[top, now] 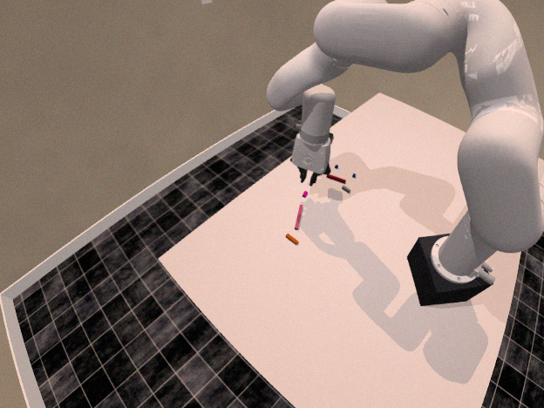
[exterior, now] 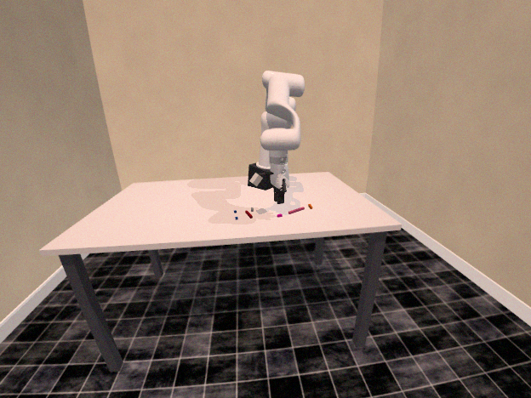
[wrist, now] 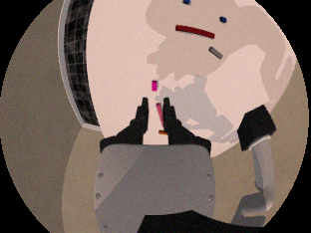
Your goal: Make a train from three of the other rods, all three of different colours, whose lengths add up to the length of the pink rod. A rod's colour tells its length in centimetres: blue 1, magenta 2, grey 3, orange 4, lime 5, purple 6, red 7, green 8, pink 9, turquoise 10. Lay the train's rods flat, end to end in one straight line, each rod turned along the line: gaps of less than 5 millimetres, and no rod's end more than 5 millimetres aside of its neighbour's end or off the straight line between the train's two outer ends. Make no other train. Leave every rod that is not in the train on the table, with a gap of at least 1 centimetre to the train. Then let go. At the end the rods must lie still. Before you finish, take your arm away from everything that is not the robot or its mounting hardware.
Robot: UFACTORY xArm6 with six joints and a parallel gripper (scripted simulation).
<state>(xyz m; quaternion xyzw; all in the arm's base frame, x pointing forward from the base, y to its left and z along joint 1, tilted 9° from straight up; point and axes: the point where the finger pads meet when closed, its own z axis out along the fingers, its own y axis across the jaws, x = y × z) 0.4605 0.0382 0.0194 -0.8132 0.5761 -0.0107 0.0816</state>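
The magenta rod is 8 cm below my hand. Round my hand: red rod (13 cm to the right, 8 cm below, 2 cm behind); then grey rod (12 cm to the right, 8 cm below, 8 cm behind); then pink rod (8 cm to the left, 8 cm below, 5 cm behind).
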